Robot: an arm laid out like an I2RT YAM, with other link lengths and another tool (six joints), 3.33 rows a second.
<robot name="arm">
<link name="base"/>
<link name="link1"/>
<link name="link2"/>
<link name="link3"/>
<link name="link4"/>
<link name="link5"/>
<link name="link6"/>
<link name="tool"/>
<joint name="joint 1" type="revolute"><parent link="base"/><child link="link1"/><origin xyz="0.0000 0.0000 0.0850" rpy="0.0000 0.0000 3.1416"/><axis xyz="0 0 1"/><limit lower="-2.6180" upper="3.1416"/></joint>
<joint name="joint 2" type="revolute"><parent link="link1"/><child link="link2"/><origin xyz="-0.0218 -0.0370 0.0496" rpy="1.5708 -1.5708 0.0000"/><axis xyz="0 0 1"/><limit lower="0.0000" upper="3.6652"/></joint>
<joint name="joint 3" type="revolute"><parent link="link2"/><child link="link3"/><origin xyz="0.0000 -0.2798 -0.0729" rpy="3.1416 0.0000 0.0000"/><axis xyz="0 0 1"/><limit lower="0.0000" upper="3.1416"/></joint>
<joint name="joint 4" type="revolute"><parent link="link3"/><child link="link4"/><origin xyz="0.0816 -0.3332 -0.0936" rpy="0.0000 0.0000 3.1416"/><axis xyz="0 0 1"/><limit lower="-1.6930" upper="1.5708"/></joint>
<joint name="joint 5" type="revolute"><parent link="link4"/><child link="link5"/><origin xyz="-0.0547 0.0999 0.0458" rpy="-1.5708 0.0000 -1.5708"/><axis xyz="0 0 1"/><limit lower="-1.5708" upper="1.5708"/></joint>
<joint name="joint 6" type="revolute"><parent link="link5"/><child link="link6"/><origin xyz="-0.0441 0.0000 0.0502" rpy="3.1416 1.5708 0.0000"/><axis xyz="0 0 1"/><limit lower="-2.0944" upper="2.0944"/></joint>
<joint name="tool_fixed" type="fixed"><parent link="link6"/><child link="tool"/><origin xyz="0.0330 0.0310 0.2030" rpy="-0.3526 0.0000 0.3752"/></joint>
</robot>
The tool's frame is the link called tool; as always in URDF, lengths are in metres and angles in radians.
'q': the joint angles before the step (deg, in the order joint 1, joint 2, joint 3, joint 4, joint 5, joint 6). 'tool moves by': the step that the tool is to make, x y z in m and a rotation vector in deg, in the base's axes. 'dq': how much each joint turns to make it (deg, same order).
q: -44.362 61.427 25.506 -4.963 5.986 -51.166
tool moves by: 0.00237 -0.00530 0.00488 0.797 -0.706 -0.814
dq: -0.285 1.077 1.655 -0.751 -0.298 1.156
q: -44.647 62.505 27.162 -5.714 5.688 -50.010
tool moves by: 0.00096 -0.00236 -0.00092 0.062 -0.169 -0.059
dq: -0.225 0.743 0.220 0.599 -0.232 0.014
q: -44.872 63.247 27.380 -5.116 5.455 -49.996
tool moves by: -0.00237 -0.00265 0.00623 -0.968 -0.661 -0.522
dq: -0.216 -1.021 -0.571 0.698 0.374 0.033
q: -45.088 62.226 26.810 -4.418 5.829 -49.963
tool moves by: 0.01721 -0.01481 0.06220 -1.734 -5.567 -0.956
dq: 0.011 -1.143 5.656 -1.899 -0.882 2.758
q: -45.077 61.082 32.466 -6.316 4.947 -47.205
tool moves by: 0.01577 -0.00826 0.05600 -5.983 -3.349 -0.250
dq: 1.717 -0.743 2.705 3.196 2.696 -0.636
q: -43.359 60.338 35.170 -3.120 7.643 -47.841
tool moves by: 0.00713 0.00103 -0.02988 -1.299 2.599 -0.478
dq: 2.053 3.758 -2.193 5.097 3.522 -1.177
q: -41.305 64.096 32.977 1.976 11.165 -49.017
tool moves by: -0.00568 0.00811 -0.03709 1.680 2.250 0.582
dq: 0.057 1.089 -3.162 1.540 -0.340 -0.466
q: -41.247 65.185 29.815 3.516 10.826 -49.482
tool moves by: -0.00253 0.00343 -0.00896 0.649 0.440 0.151
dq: -0.002 -0.147 -0.920 -0.002 -0.235 0.087
